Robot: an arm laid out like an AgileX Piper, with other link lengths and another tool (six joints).
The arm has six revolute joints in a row. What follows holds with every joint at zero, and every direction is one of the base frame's.
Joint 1 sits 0.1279 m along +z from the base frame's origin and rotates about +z.
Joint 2 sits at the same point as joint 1 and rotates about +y.
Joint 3 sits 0.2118 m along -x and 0.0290 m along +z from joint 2 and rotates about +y.
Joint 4 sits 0.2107 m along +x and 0.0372 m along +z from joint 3 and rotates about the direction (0.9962, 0, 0.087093).
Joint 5 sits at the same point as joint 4 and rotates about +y.
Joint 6 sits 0.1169 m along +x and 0.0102 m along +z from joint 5 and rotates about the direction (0.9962, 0, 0.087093).
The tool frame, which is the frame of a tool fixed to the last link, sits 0.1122 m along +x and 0.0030 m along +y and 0.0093 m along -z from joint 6; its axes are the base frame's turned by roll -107.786, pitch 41.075 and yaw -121.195 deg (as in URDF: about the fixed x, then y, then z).
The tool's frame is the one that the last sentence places.
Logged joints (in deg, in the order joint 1, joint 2, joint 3, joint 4, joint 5, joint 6), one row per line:
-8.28 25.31 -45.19 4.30 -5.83 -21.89
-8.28 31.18 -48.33 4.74 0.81 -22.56
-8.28 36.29 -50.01 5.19 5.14 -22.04
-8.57 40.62 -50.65 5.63 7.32 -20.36
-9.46 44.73 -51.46 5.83 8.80 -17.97
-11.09 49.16 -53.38 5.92 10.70 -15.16
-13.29 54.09 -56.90 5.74 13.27 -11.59
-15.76 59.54 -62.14 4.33 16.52 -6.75
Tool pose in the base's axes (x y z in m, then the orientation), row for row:
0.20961 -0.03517 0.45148 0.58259 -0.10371 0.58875 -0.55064
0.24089 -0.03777 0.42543 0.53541 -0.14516 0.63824 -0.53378
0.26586 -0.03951 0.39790 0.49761 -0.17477 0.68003 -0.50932
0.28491 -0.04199 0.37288 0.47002 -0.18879 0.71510 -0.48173
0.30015 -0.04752 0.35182 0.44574 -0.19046 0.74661 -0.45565
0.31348 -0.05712 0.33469 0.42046 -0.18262 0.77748 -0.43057
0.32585 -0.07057 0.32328 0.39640 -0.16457 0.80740 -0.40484
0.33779 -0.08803 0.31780 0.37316 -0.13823 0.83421 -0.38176
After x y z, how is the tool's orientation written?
As a quaternion, w x y z.
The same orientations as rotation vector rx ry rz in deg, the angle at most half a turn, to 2 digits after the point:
-13.87 78.76 -73.67
-19.81 87.10 -72.84
-24.24 94.33 -70.65
-26.51 100.40 -67.64
-27.03 105.97 -64.67
-26.22 111.63 -61.82
-23.89 117.22 -58.78
-20.29 122.45 -56.04

